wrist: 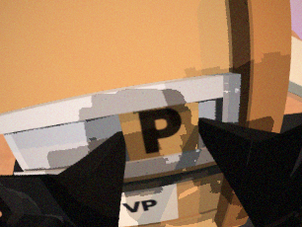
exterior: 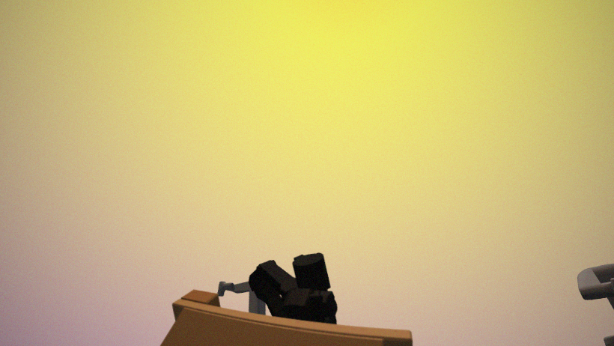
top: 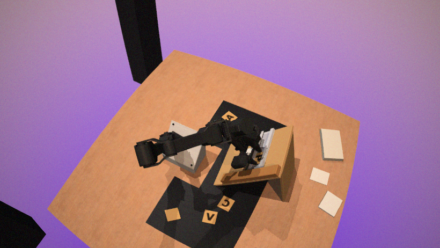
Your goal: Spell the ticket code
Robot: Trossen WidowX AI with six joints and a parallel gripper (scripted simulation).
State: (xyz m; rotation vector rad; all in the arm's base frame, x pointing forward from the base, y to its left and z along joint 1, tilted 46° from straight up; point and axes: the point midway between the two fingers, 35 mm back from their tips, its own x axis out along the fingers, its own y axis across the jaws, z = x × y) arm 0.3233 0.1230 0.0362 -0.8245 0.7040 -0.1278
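The p tile is right at my gripper tip. The rest, counted from my gripper tip: black mat: 15 cm behind, 5 cm to the right, 17 cm below; then white ticket: 6 cm behind, 2 cm to the left, 7 cm below; then c tile: 4 cm behind, 18 cm to the right, 17 cm below.
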